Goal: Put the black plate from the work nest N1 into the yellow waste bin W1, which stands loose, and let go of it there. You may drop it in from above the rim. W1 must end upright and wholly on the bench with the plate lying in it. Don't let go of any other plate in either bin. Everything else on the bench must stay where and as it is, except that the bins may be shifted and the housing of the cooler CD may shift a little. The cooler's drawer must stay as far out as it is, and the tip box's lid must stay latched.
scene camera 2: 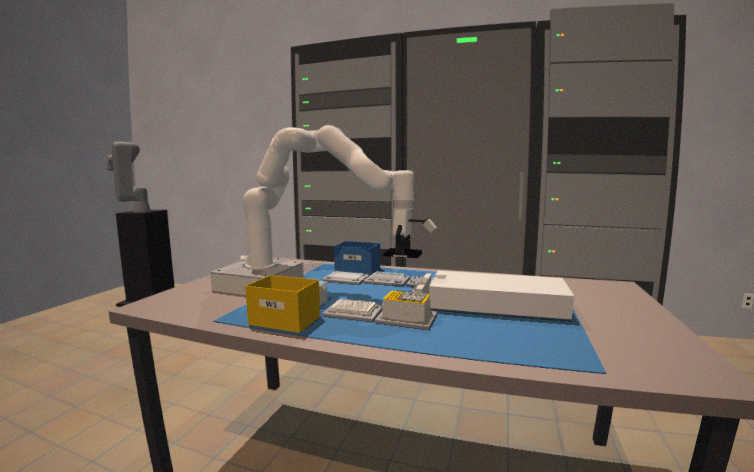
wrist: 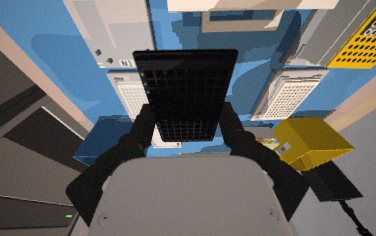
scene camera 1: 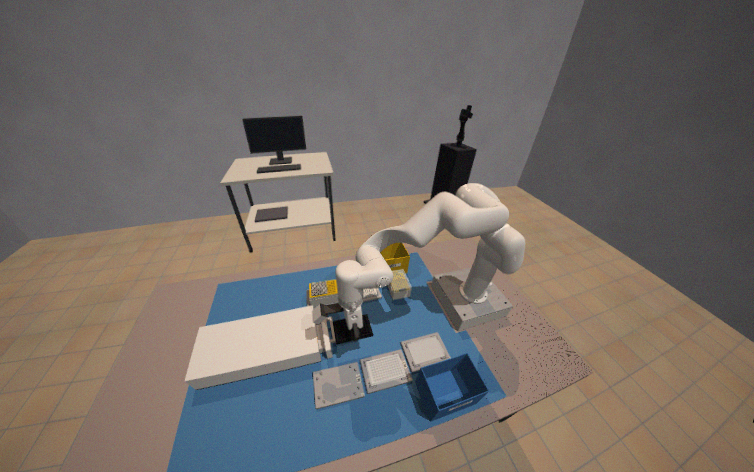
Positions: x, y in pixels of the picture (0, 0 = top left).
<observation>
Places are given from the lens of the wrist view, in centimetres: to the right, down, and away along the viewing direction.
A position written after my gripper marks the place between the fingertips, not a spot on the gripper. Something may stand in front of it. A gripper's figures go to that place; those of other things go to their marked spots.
my gripper [wrist: 186, 111]: 0, -1, 13
yellow waste bin W1 [wrist: 308, 139]: 35, 6, 31
black plate [wrist: 175, 81]: -1, -3, 10
The marked spots on the black plate and the yellow waste bin W1 are 43 cm apart.
</observation>
